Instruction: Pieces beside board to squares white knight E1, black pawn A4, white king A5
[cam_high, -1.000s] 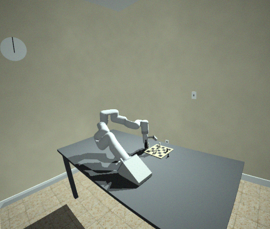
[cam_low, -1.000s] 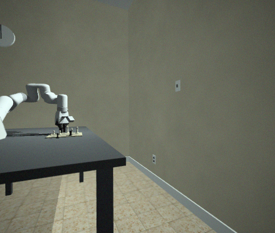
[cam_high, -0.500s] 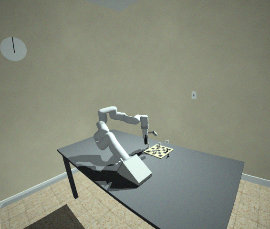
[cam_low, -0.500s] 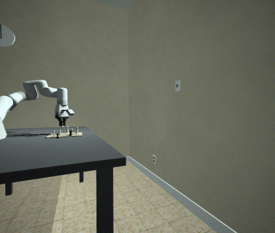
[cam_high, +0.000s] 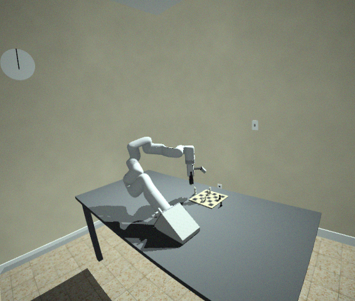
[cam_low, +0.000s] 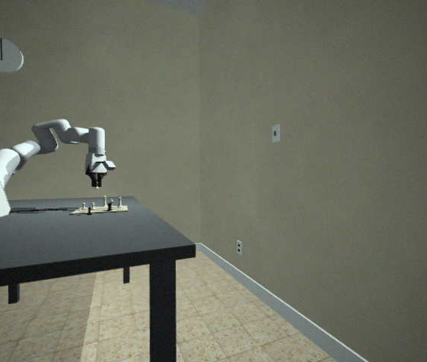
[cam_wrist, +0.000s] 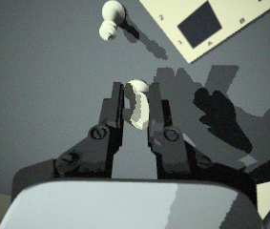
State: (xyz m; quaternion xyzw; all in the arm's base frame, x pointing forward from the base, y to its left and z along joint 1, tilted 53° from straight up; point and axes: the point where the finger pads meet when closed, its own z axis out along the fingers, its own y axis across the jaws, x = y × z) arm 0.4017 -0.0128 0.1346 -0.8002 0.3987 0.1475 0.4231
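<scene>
The black pawn is 30 mm behind my hand, 280 mm to the right of it and 120 mm below it. Also, from my hand: white king: 40 mm ahead, 100 mm below; then white knight: 10 mm below; then chessboard: 20 mm ahead, 140 mm to the right, 130 mm below.
</scene>
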